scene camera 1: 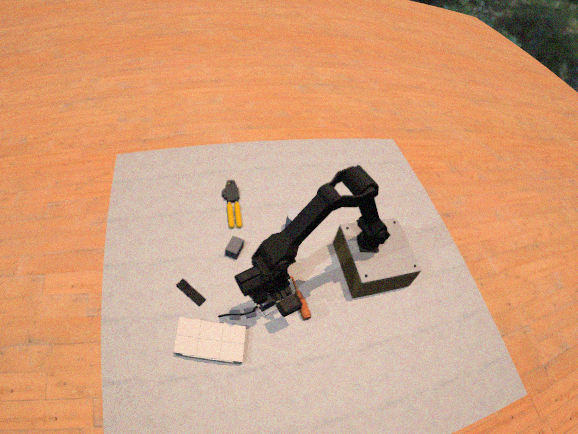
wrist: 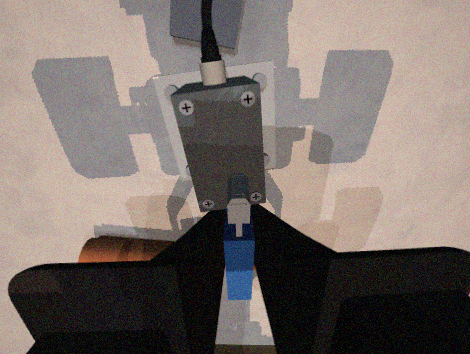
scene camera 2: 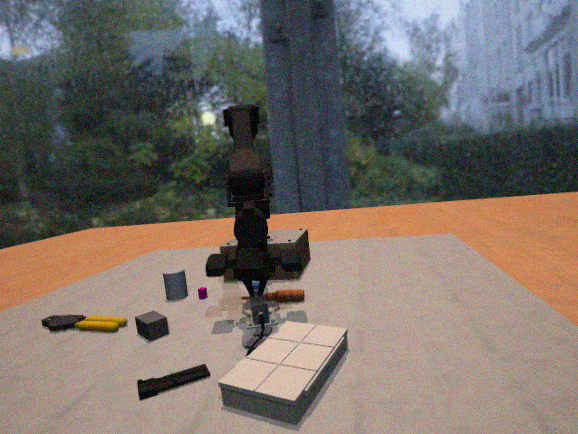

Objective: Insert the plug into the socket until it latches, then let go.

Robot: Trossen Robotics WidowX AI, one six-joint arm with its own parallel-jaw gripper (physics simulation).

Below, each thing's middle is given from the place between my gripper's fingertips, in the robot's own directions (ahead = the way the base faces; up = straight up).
My gripper is now 3 cm short of the grey socket (wrist: 221, 120), 2 cm to the right of it and 1 cm above it. The rest, counted from my hand: white tiled block (scene camera 2: 280, 379): 19 cm ahead, 15 cm to the left, 1 cm below; blue plug (wrist: 239, 241): 2 cm above; orange-handled screwdriver (wrist: 104, 248): 7 cm behind, 2 cm below.
